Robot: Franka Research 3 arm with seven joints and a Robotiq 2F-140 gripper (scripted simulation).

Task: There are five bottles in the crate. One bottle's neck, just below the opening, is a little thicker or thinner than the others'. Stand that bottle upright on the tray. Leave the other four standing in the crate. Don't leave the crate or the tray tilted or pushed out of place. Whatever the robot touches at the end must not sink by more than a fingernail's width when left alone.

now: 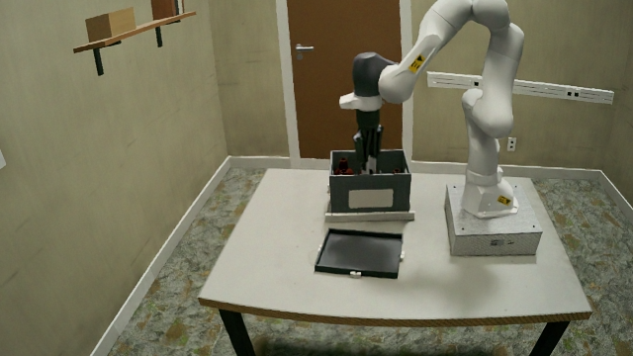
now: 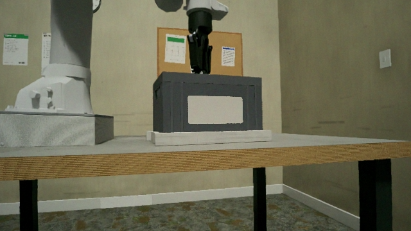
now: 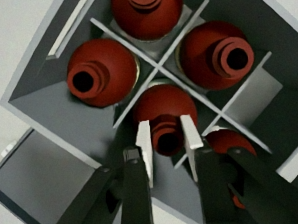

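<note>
Right now the dark grey crate is 90 mm below my hand and 40 mm to the right of it. Round my hand: dark tray (250 mm to the left, 160 mm below, 10 mm behind).
</note>
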